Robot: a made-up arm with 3 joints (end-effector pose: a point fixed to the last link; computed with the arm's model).
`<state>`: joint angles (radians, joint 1 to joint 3).
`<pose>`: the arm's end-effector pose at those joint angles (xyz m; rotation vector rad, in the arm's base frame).
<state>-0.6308 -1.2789 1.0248</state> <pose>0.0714 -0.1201 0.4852 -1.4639 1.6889 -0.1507</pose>
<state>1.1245 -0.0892 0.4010</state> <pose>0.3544 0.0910 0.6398 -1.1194 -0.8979 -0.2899</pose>
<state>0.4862 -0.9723 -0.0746</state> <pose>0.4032 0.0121 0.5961 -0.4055 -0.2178 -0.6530</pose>
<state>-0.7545 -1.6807 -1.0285</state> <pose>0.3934 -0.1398 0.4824 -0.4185 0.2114 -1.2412</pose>
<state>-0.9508 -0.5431 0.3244</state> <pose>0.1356 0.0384 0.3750 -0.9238 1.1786 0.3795</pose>
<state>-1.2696 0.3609 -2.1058</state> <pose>0.4371 0.1825 0.6024 1.5307 0.8618 -0.4986</pose>
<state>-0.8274 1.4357 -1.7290</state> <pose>0.1990 0.1676 0.8721 1.7329 1.0222 1.0043</pose>
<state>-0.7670 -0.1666 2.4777</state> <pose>0.3185 -0.1736 0.6166 2.5471 -0.7249 -1.2746</pose>
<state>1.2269 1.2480 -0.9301</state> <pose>0.0356 0.2183 0.4080 -0.6580 -0.9559 1.5812</pose>
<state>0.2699 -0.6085 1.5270</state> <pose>0.2038 -0.1669 0.5269 -1.9010 0.7662 -0.2245</pose>
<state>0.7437 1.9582 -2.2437</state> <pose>-0.1331 0.0938 0.6913 0.6772 0.7802 1.8902</pose>
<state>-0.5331 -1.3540 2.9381</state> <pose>0.1911 -0.1348 0.8218 1.4276 -1.7636 -0.8481</pose>
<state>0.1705 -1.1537 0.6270</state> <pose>0.2696 -0.0856 0.4488 -0.9675 0.6484 -0.6490</pose>
